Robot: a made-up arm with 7 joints.
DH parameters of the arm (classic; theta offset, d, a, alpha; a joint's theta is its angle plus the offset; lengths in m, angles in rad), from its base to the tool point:
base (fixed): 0 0 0 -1.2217
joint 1: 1.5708 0 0 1.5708
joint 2: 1.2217 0 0 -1.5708
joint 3: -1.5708 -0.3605 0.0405 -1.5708
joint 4: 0 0 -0.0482 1.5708
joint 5: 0 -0.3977 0 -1.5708
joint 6: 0 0 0 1.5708
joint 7: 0 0 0 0
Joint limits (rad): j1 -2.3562..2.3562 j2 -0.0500..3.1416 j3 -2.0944..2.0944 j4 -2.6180..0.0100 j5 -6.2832..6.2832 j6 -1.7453..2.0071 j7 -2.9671..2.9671
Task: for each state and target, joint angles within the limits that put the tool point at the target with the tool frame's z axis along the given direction. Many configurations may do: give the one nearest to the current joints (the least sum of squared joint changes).
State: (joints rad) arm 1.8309 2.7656 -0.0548 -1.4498 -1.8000 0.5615 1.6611
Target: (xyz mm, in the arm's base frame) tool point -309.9 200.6 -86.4 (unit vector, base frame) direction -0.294 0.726 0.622
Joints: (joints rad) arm 2.3562 2.2169 -0.4444 -2.3389 -2.4116 1.2551 1.6611
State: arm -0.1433 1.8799 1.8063 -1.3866 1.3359 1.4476 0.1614
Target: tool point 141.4 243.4 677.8 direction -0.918 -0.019 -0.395
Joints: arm 0.3376 2.4108 1.7444 -0.7905 1.5008 0.9664 0.1614
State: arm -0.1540 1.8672 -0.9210 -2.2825 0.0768 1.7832 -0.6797
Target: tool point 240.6 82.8 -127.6 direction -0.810 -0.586 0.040
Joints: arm -0.2665 1.8883 -0.8158 -2.6160 -0.2343 1.6445 -0.6797
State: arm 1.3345 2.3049 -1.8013 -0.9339 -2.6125 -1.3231 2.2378
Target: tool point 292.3 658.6 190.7 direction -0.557 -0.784 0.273
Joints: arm 2.1055 2.6106 -2.0250 -0.6684 -3.2416 -0.8959 2.2378
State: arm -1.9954 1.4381 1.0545 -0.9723 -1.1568 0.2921 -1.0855
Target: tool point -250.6 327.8 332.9 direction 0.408 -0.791 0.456
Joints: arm -2.3008 1.2594 0.7594 -1.8412 -1.4326 1.0804 -1.0855
